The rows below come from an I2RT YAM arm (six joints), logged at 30 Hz.
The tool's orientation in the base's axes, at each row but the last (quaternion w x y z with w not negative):
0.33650, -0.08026, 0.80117, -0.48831
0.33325, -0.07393, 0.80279, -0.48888
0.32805, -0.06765, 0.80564, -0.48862
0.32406, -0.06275, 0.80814, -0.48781
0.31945, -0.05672, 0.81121, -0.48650
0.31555, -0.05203, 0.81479, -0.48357
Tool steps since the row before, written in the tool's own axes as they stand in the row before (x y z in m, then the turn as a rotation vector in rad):
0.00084, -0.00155, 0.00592, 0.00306, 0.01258, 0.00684
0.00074, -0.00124, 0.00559, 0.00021, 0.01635, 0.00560
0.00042, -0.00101, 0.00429, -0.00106, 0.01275, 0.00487
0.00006, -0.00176, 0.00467, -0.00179, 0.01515, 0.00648
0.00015, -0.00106, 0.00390, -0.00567, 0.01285, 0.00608
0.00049, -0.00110, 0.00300, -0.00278, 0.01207, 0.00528
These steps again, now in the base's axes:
0.00271, -0.00549, -0.00085, 0.00441, 0.00004, -0.01396
0.00257, -0.00508, -0.00098, 0.00663, 0.00414, -0.01542
0.00201, -0.00389, -0.00067, 0.00642, 0.00338, -0.01161
0.00231, -0.00443, -0.00004, 0.00844, 0.00372, -0.01377
0.00189, -0.00355, -0.00045, 0.01077, 0.00439, -0.00994
0.00106, -0.00304, -0.00032, 0.00785, 0.00346, -0.01038

